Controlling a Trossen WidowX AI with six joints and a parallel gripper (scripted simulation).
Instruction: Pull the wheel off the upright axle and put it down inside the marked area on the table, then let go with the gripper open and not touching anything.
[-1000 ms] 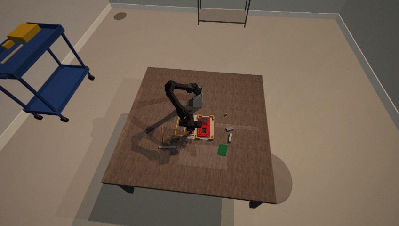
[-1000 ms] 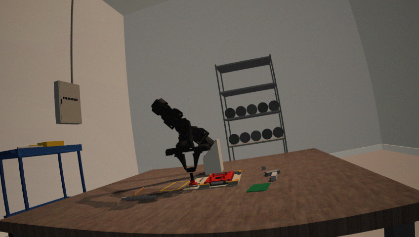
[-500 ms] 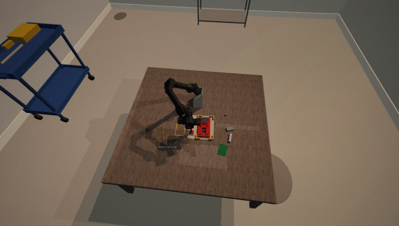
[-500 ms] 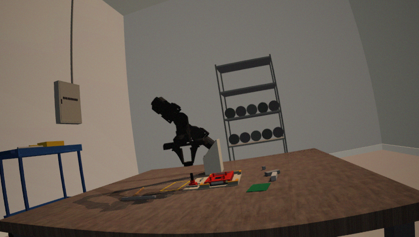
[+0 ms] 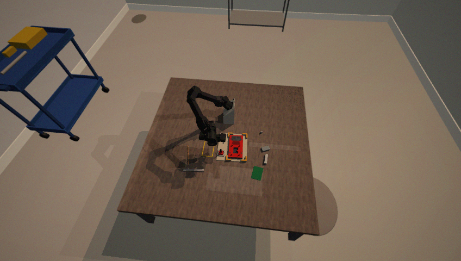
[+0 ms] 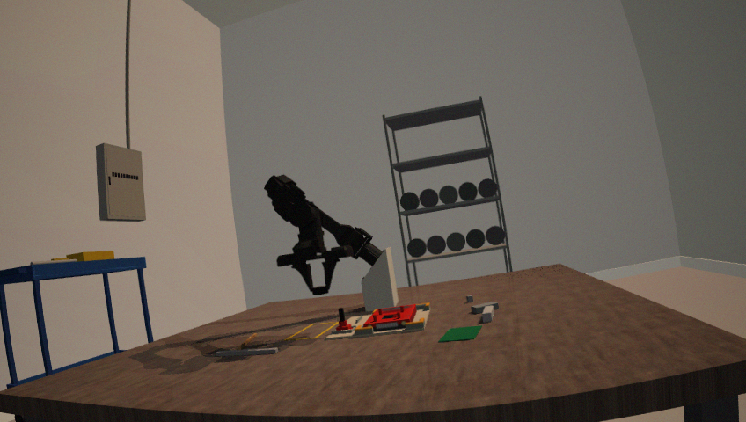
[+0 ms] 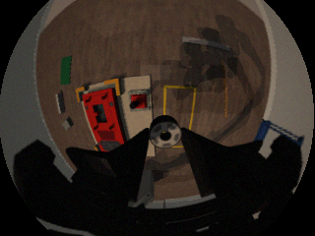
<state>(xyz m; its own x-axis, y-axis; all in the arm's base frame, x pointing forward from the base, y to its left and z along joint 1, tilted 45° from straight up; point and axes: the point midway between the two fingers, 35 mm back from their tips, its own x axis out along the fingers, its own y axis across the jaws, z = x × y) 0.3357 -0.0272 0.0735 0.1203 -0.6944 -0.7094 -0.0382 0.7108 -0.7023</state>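
Now: gripper tip 2 cm short of the upright axle, 6 cm to the right of it and 7 cm above it. Round my gripper tip: grey bar (19 cm ahead, 12 cm to the right, 10 cm below); wheel (right at my gripper tip); green card (14 cm ahead, 34 cm to the left, 11 cm below).
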